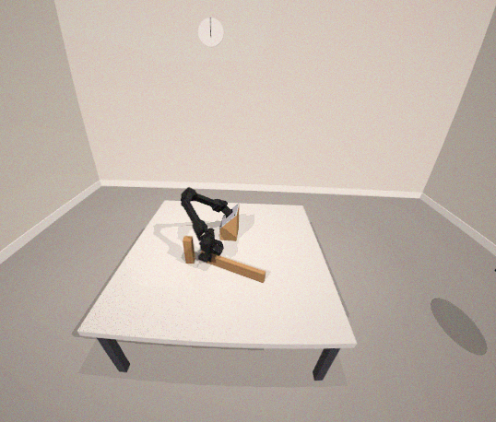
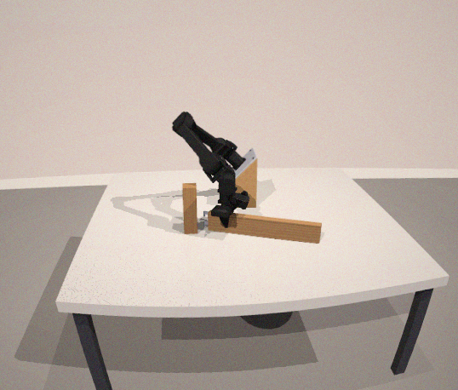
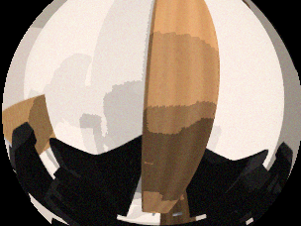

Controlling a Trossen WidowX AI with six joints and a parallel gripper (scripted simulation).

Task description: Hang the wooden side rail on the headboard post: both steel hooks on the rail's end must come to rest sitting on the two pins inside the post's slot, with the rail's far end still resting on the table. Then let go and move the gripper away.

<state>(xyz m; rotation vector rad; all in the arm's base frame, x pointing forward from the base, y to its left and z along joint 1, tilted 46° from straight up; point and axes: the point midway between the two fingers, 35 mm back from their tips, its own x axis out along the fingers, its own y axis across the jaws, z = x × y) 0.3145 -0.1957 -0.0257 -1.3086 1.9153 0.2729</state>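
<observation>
My gripper tip is 13 cm to the left of the headboard post, 6 cm below it and 2 cm past it.
</observation>
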